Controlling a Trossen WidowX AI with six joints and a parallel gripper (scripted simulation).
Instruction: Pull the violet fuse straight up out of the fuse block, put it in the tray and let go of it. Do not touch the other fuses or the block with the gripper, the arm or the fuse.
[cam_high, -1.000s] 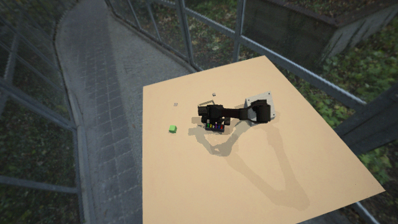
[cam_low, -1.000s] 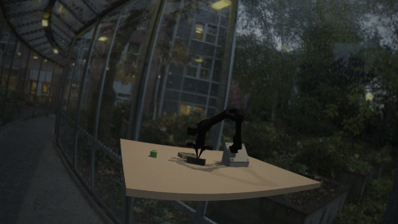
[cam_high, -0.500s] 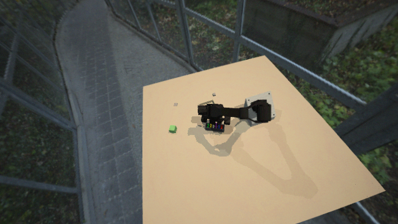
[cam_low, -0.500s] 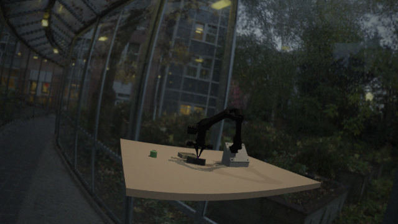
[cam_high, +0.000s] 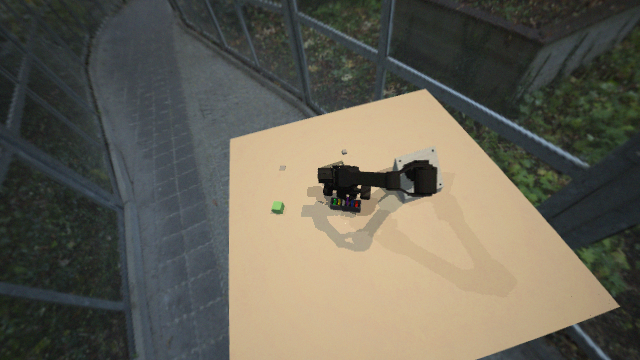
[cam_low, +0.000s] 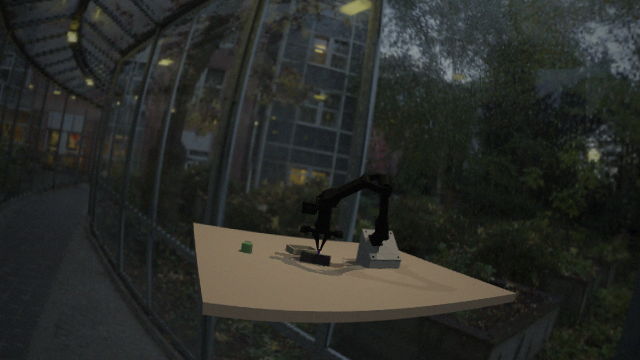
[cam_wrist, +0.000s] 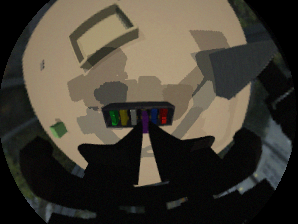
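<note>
My gripper tip is now 10 mm past the tray, 200 mm to the left of it and 60 mm above it. Round my gripper tip: violet fuse 10 mm below; green cube 300 mm ahead, 120 mm to the right, 40 mm below.
</note>
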